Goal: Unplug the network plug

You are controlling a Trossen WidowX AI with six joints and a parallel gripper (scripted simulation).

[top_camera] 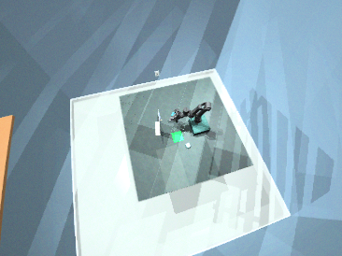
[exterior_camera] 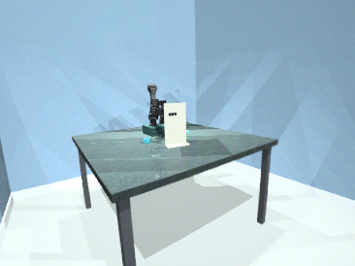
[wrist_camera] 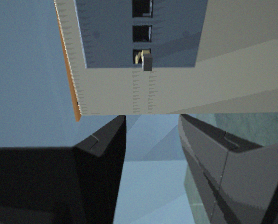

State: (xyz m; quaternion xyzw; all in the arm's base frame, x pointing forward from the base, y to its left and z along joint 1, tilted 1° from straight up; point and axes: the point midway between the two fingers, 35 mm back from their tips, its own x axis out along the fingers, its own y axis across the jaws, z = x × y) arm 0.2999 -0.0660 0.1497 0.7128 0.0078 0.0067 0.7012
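My gripper tip is 9 cm short of the pale yellow network plug and 2 cm to the left of it. From my gripper tip the other things lie so: upright panel (11 cm ahead, 9 cm below, 4 cm to the right); green marked square (23 cm below, 14 cm to the left, 6 cm behind).
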